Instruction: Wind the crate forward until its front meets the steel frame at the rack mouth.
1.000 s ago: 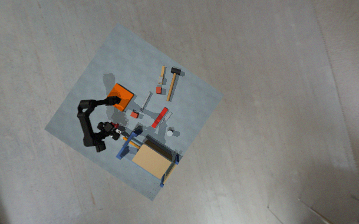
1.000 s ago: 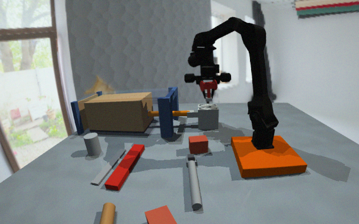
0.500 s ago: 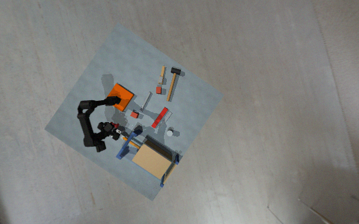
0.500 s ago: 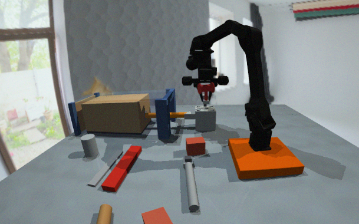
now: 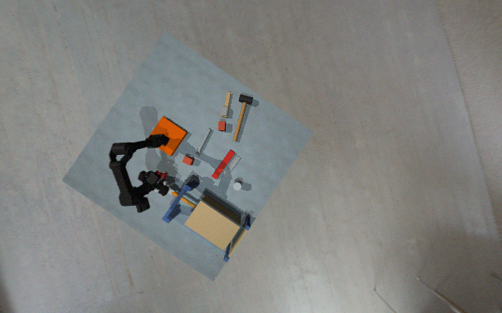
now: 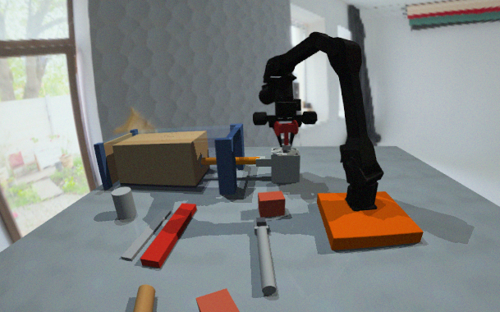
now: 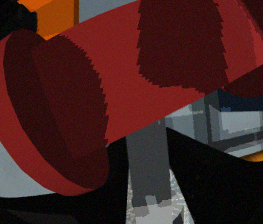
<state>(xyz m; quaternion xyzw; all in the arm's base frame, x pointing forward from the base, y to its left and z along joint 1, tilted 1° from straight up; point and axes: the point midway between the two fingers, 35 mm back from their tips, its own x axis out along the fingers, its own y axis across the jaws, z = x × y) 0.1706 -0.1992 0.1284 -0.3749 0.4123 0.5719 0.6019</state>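
My gripper tip is now 50 mm below the red knob and 30 mm to the right of it. Round my gripper tip: grey crank handle: 20 mm above, 10 mm to the right; then grey winch: 90 mm below, 80 mm to the right, 20 mm behind; then frame: 150 mm ahead, 80 mm to the right, 20 mm below.
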